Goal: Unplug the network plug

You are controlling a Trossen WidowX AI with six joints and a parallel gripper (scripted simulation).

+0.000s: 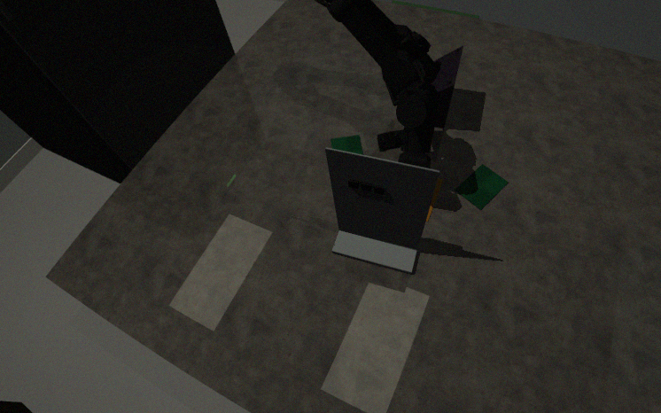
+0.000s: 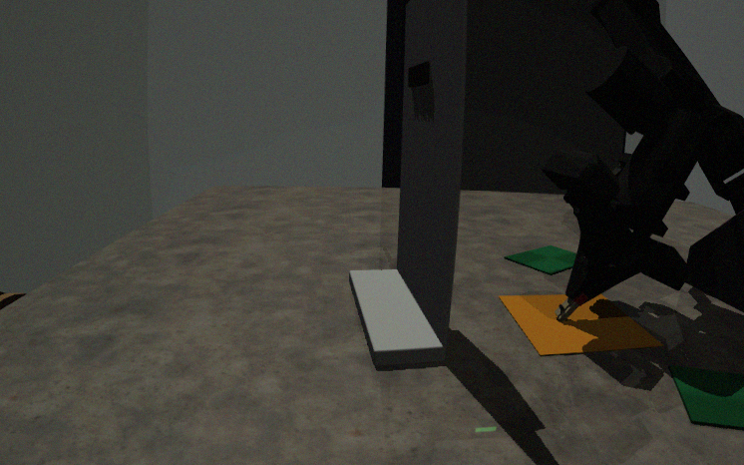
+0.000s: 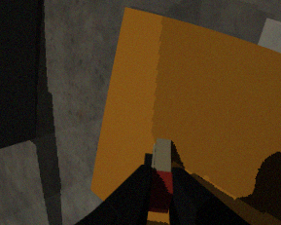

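Now: gripper tip right at the network plug. Round my gripper tip: upright panel 150 mm ahead, 110 mm above, 40 mm to the right; orange square 20 mm below, 10 mm behind.
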